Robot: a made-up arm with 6 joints.
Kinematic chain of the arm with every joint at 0, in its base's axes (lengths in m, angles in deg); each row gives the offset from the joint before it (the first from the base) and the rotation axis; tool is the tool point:
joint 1: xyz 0 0 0.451 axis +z
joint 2: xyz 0.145 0 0 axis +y
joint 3: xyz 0 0 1.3 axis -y
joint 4: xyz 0 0 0.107 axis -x
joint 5: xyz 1.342 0 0 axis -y
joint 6: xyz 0.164 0 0 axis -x
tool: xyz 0 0 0
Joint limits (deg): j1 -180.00..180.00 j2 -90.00..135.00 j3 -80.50..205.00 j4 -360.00..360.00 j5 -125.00..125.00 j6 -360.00..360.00
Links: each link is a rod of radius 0.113 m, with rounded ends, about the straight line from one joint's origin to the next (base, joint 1, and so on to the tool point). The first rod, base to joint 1, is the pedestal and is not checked.
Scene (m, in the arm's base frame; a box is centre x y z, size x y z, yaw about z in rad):
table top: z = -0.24
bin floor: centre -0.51 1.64 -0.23 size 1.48 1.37 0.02 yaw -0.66
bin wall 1: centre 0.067 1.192 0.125 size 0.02 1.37 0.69 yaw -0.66
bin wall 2: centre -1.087 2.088 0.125 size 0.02 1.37 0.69 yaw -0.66
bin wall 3: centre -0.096 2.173 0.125 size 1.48 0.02 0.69 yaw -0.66
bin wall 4: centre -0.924 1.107 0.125 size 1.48 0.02 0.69 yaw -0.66
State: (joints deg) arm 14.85 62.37 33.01 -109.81 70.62 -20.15
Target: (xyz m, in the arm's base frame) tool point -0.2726 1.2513 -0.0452
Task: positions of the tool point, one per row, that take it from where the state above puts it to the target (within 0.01 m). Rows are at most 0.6 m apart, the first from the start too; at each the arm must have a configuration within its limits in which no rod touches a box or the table.
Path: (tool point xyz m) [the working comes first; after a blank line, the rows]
Joints at the target: 108.24 47.66 -36.16 -123.47 75.93 -20.15
Straight joint move there: touches bin wall 1, bin wall 3.

1: 2.1963 1.0135 0.5336
2: 1.7906 1.3948 0.6353
3: 1.3213 1.6326 0.7203
4: 0.8378 1.7199 0.7852
5: 0.3865 1.6676 0.8281
6: 0.0073 1.4996 0.8475
7: -0.2727 1.2513 0.8424
8: -0.2957 1.3220 0.5527
9: -0.2958 1.3224 0.2505
10: -0.2727 1.2514 -0.0452

